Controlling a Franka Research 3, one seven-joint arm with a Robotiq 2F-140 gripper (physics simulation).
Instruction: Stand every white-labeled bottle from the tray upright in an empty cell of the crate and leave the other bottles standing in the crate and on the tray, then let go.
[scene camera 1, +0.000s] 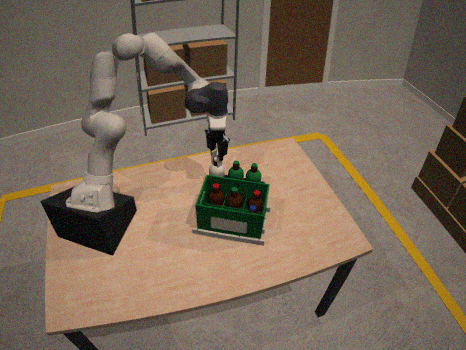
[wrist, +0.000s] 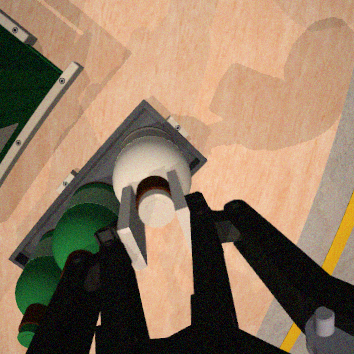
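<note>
A white-labeled bottle (scene camera 1: 216, 171) (wrist: 150, 160) with a brown neck and white cap stands upright at one end of the grey tray (wrist: 143, 111). Two green bottles (scene camera 1: 236, 172) (scene camera 1: 253, 174) (wrist: 82, 235) (wrist: 37, 285) stand beside it in the tray. My gripper (scene camera 1: 217, 159) (wrist: 154, 194) points down and is shut on the neck of the white-labeled bottle, one finger on each side. The green crate (scene camera 1: 202, 214) (wrist: 25, 80) stands in front of the tray. It holds brown bottles with red caps (scene camera 1: 216, 196) (scene camera 1: 256, 199), one with a green cap (scene camera 1: 234, 199), and a blue-capped bottle (scene camera 1: 253, 208).
The crate's high walls stand close to the tray. A pale rail (scene camera 1: 227, 237) (wrist: 47, 117) runs along the crate's base. The wooden table (scene camera 1: 150, 280) (wrist: 260, 110) carries the crate and tray. A shelf rack (scene camera 1: 236, 60) with boxes stands behind the table, and more boxes (scene camera 1: 440, 185) are at the right.
</note>
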